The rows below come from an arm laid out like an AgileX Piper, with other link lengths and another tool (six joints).
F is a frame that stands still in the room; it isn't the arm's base.
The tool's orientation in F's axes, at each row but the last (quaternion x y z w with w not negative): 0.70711 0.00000 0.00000 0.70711; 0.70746 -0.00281 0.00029 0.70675; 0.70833 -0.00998 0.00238 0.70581; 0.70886 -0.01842 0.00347 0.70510; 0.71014 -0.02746 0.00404 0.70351; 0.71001 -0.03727 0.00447 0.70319; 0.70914 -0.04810 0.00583 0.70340; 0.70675 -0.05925 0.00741 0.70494
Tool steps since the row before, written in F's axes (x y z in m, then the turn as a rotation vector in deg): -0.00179 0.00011 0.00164 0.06 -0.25 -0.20; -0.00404 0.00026 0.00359 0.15 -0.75 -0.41; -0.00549 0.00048 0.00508 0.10 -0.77 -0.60; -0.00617 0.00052 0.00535 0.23 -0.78 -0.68; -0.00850 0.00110 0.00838 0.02 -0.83 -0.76; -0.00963 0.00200 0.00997 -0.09 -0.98 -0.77; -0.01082 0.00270 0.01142 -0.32 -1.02 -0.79; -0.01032 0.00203 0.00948 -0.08 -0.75 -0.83
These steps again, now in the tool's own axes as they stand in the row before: -0.00179 0.00164 -0.00011 0.06 -0.20 0.25; -0.00403 0.00361 -0.00025 0.15 -0.41 0.75; -0.00541 0.00517 -0.00044 0.10 -0.60 0.77; -0.00601 0.00554 -0.00042 0.23 -0.68 0.78; -0.00815 0.00874 -0.00090 0.01 -0.75 0.84; -0.00911 0.01051 -0.00166 -0.09 -0.76 0.99; -0.01006 0.01220 -0.00217 -0.32 -0.76 1.05; -0.00950 0.01041 -0.00133 -0.10 -0.82 0.76
